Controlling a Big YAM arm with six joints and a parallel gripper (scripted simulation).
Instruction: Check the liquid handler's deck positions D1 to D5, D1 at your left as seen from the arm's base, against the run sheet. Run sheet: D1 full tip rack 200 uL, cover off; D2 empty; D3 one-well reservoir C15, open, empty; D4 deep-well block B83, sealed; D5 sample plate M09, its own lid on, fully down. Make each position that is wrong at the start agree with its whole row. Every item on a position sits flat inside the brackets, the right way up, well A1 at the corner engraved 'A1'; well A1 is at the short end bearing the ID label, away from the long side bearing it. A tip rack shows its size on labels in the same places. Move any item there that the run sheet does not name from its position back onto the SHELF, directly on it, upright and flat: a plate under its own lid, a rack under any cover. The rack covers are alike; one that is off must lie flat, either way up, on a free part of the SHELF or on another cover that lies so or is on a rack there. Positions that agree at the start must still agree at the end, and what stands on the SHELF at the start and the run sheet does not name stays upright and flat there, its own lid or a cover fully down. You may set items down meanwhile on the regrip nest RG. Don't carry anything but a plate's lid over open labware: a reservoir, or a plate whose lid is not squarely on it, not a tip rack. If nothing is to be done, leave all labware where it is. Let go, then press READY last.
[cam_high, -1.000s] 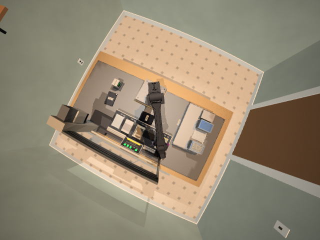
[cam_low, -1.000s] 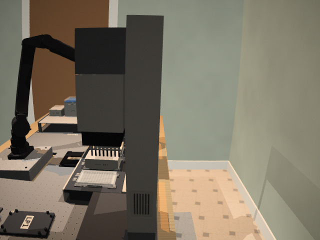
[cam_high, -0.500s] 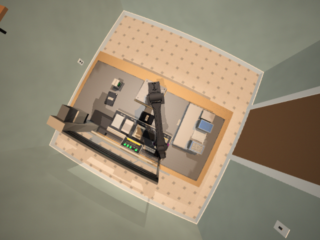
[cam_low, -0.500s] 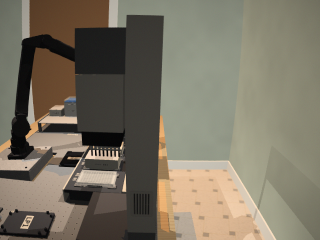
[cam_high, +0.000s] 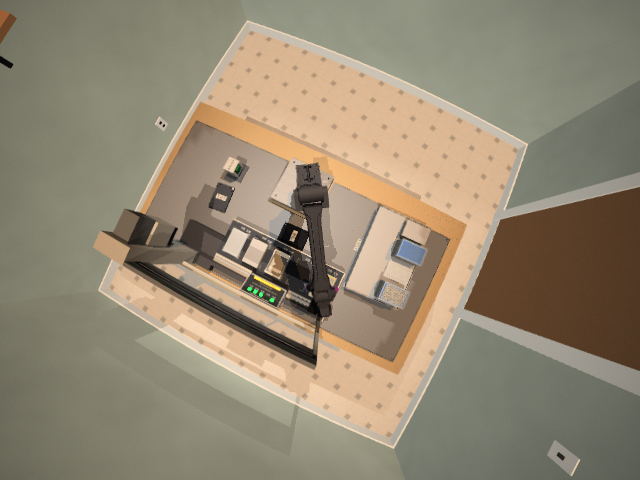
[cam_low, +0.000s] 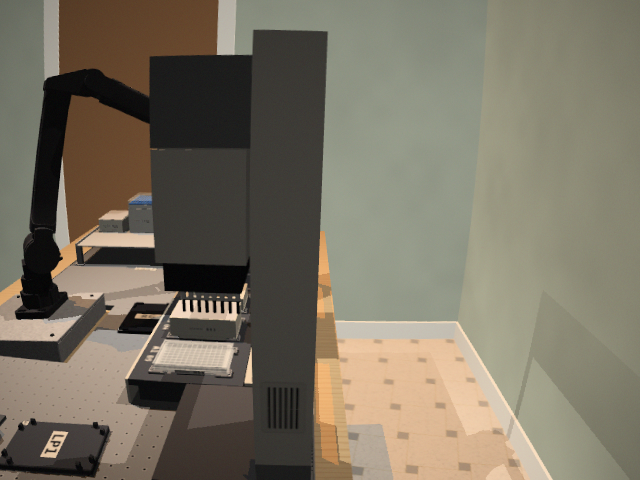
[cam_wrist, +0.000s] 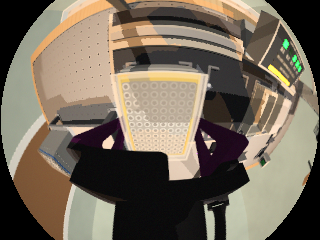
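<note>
Right now the yellow-framed tip rack is 2 cm below my hand, 1 cm to the right of it and 1 cm behind it. The rest, counted from my hand: shelf 26 cm behind, 25 cm to the left, 5 cm below; then cream reservoir 25 cm to the right, 5 cm below, 1 cm behind; then regrip nest 24 cm to the right, 17 cm behind, 10 cm below.
</note>
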